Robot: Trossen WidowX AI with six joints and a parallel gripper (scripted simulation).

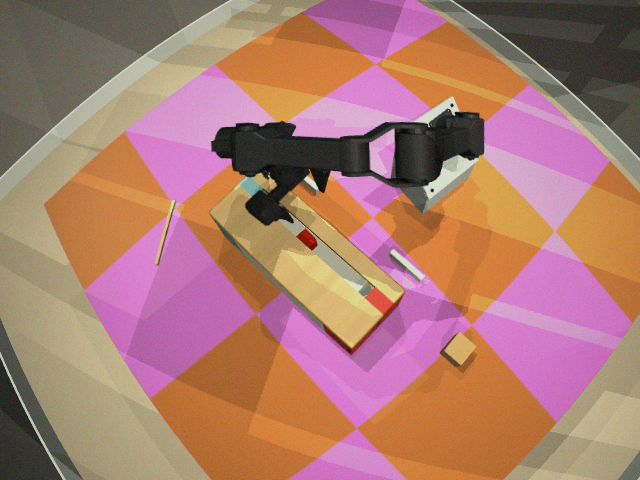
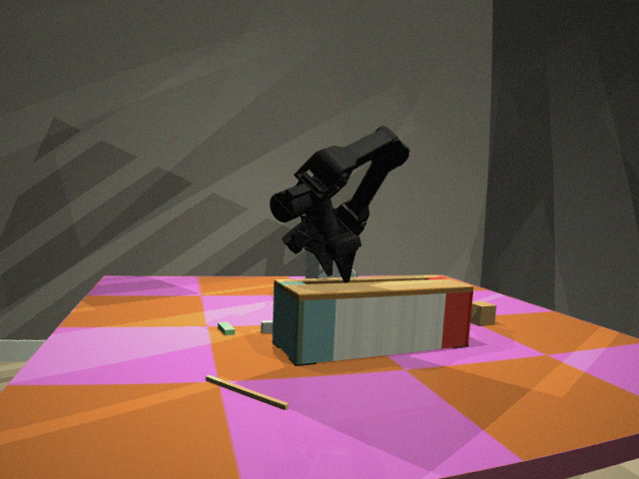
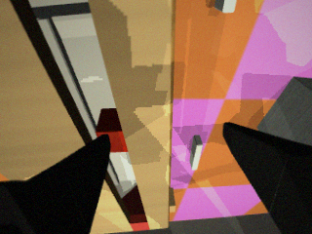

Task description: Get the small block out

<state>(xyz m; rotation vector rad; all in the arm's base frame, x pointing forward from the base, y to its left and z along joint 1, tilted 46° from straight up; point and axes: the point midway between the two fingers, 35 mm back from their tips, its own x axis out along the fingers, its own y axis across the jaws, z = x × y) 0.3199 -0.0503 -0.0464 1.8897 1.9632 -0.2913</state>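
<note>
My gripper tip is 4 cm to the right of the small red block, 4 cm short of it and 4 cm above it. Round my gripper tip: tan cube: 40 cm to the left, 10 cm below, 6 cm behind; then thin wooden stick: 27 cm ahead, 22 cm to the right, 12 cm below.
</note>
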